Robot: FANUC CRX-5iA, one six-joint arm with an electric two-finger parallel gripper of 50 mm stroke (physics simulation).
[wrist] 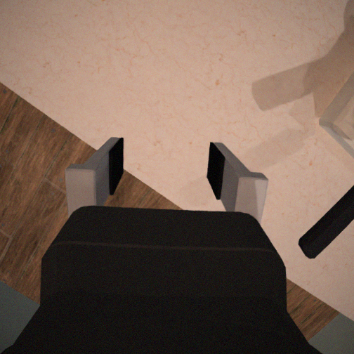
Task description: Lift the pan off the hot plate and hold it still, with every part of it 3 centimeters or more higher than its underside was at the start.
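Note:
A black bar-shaped handle, which looks like the pan's handle, reaches in from the right edge of the wrist view, to the right of the gripper; the rest of the pan does not show. A pale, box-like corner shows at the right edge above the handle; I cannot tell whether it belongs to the hot plate. My gripper is open, with nothing between its fingers, and stands over the table's edge, apart from the handle.
The pale, speckled table top runs diagonally across the view. Brown wooden floor shows beyond its edge at the left and lower right. Shadows of the arm and gripper fall on the table at the upper right.

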